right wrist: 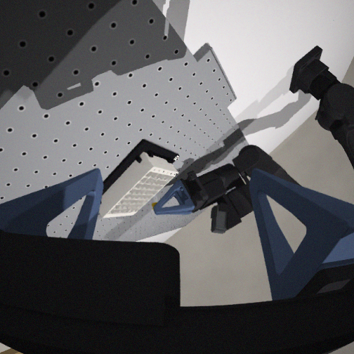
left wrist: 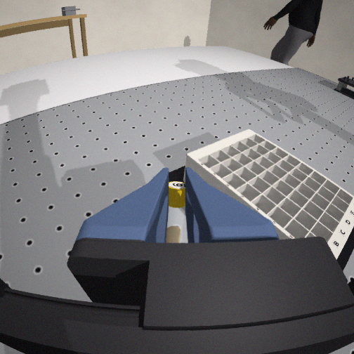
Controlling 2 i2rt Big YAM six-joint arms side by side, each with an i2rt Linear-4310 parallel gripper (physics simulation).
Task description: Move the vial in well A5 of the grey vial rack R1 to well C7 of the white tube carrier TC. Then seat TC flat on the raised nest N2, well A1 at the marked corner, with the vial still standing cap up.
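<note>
My left gripper (left wrist: 176, 176) (right wrist: 154, 210) is shut on the vial (left wrist: 177, 196) (right wrist: 154, 204), whose yellow cap faces up and away between the blue fingertips. Part of its clear body with tan contents shows below the cap in the left wrist view. The vial is outside the white tube carrier (left wrist: 220, 143) (right wrist: 126, 181), close beside one end of it. The carrier's visible wells look empty, and letters run along one rim. My right gripper is open and empty, well away from the carrier. The grey rack R1 cannot be made out in either view.
A black frame (right wrist: 125, 161) runs along the carrier's far side; I cannot tell whether it is nest N2. The left arm (right wrist: 220, 185) reaches in from the right. Another black jointed arm (right wrist: 337, 107) stands farther right. A black object (left wrist: 346, 86) sits at the right edge of the perforated table (left wrist: 100, 130).
</note>
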